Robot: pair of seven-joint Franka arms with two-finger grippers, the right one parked.
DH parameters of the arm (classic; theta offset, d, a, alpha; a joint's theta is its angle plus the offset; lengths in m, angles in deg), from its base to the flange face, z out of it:
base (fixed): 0 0 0 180
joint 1: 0 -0.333 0 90
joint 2: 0 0 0 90
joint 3: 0 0.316 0.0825 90
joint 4: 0 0 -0.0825 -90
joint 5: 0 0.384 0 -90
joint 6: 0 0 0.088 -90
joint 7: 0 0.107 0 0
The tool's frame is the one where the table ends.
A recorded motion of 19 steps. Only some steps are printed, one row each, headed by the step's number.
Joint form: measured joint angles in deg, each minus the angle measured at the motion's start. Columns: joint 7, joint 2, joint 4, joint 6, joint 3, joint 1, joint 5.
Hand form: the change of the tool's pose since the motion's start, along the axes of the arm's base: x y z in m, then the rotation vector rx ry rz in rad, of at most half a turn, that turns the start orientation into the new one. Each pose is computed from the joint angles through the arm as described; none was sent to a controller.
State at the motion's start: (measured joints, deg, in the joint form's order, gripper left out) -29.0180 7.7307 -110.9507 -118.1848 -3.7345 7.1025 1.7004
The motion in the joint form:
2: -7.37 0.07 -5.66 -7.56 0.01 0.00 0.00
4: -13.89 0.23 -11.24 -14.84 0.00 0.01 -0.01
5: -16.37 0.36 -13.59 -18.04 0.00 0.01 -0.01
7: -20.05 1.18 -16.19 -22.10 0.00 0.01 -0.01
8: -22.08 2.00 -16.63 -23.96 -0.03 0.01 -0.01
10: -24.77 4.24 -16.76 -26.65 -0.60 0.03 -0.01
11: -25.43 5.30 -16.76 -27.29 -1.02 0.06 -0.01
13: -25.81 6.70 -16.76 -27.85 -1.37 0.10 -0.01
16: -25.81 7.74 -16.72 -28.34 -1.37 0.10 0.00
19: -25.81 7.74 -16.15 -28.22 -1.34 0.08 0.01
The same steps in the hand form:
2: -0.0093 0.0010 -0.0343 -0.0094 -0.0328 0.1257
4: -0.0223 0.0025 -0.0678 -0.0213 -0.0592 0.2366
5: -0.0286 0.0034 -0.0818 -0.0276 -0.0710 0.2787
7: -0.0356 0.0043 -0.1024 -0.0357 -0.0810 0.3417
8: -0.0353 0.0038 -0.1103 -0.0424 -0.0903 0.3762
10: -0.0340 -0.0025 -0.1282 -0.0521 -0.0931 0.4129
11: -0.0347 -0.0069 -0.1373 -0.0530 -0.0849 0.4170
13: -0.0360 -0.0106 -0.1498 -0.0510 -0.0698 0.4174
16: -0.0363 -0.0107 -0.1588 -0.0489 -0.0610 0.4175
19: -0.0329 -0.0108 -0.1551 -0.0518 -0.0684 0.4183

